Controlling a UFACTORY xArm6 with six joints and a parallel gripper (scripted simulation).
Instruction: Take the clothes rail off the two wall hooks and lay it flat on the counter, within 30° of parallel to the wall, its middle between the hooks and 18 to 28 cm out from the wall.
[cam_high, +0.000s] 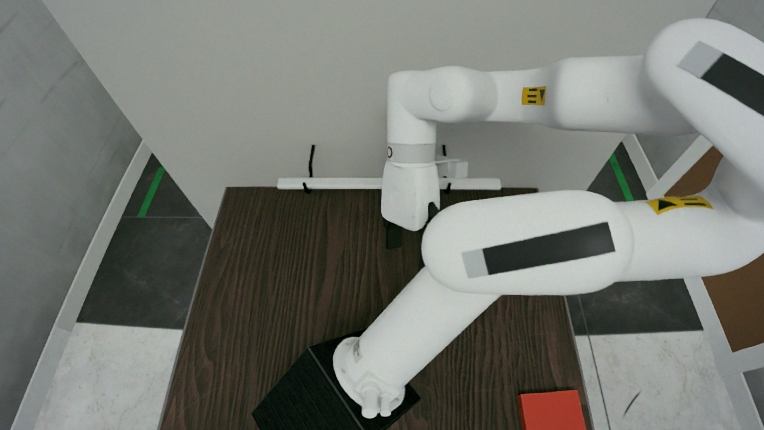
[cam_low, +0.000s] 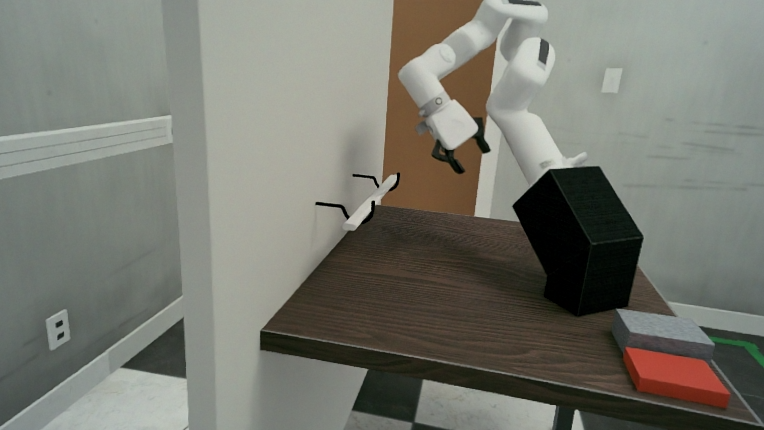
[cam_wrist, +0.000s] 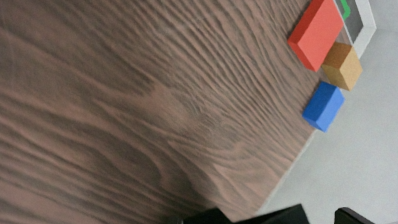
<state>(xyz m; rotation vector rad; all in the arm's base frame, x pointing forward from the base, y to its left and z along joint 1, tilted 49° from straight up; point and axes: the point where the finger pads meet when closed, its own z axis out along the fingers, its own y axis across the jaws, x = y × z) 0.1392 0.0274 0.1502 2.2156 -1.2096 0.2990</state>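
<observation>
My hand is 24 cm short of the white clothes rail, 3 cm to the right of it and 12 cm above it. Also, from my hand: white wall 36 cm ahead, 6 cm to the left, 16 cm above; then grey block 37 cm behind, 35 cm to the left, 24 cm below.
</observation>
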